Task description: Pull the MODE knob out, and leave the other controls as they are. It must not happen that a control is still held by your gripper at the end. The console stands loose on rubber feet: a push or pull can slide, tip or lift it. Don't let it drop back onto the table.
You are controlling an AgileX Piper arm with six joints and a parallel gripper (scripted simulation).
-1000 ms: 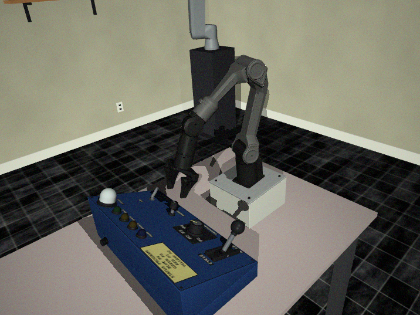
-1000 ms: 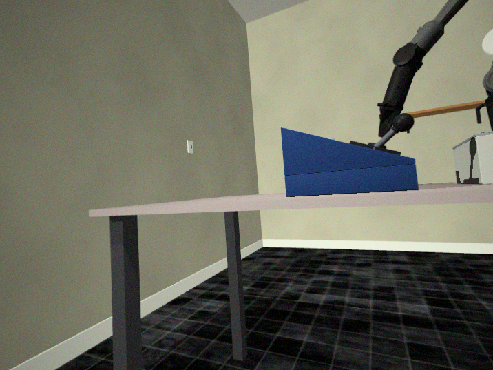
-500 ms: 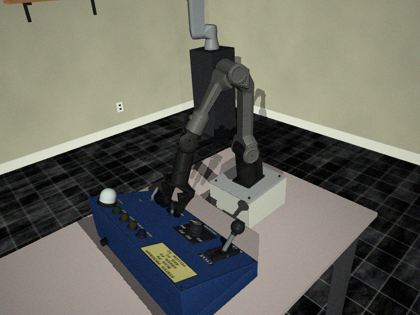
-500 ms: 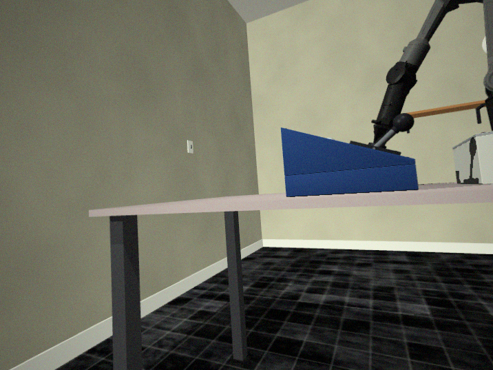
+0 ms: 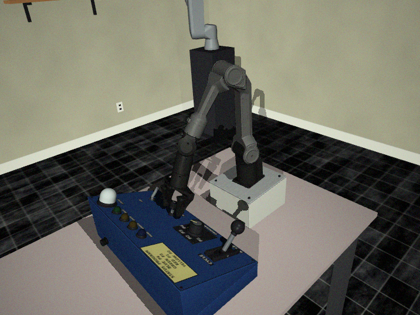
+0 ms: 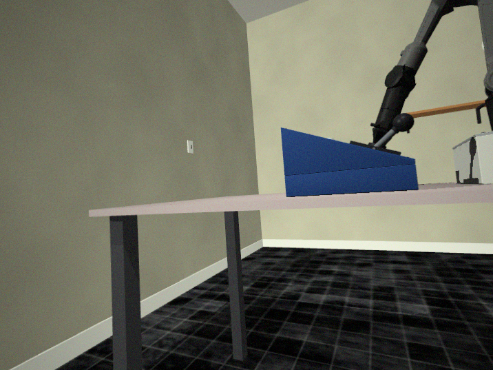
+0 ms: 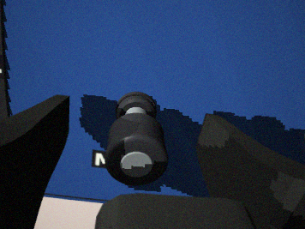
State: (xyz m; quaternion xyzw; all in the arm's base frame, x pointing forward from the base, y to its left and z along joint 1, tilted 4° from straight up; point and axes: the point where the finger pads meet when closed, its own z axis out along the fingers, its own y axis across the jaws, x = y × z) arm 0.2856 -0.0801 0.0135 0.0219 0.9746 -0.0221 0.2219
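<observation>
My gripper is now 1 cm below the mode knob. Also, from my hand: program dial 11 cm to the left, 1 cm ahead; then toggle switch 12 cm to the right, 1 cm behind; then blue console 6 cm to the left, 3 cm ahead, 2 cm below.
</observation>
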